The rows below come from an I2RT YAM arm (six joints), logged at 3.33 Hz.
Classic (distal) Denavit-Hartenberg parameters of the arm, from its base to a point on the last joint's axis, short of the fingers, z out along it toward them. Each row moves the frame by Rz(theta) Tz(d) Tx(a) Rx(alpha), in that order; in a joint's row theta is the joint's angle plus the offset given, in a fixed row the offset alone. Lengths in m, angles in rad.
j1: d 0.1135  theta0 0  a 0.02  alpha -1.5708
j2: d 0  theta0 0  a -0.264  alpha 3.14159
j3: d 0  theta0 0.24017  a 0.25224  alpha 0
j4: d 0  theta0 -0.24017  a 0.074  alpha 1.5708
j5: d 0  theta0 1.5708  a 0  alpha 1.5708
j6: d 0.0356  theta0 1.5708  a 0  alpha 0
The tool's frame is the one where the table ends.
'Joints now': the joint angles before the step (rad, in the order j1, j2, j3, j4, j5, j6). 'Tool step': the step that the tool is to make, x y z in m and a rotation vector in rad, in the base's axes. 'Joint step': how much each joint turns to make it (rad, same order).
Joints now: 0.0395 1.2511 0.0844 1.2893 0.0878 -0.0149
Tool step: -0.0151 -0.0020 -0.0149 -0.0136 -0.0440 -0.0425
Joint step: 0.0001 0.1352 -0.0899 0.2708 0.0399 -0.0215
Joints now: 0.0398 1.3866 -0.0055 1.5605 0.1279 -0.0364
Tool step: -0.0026 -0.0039 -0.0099 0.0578 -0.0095 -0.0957
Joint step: -0.0010 0.1556 -0.0240 0.1841 0.1030 0.0411
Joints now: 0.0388 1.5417 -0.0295 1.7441 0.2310 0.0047
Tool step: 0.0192 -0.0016 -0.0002 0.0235 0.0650 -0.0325
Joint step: -0.0068 -0.0262 0.0786 -0.1745 0.0290 0.0227
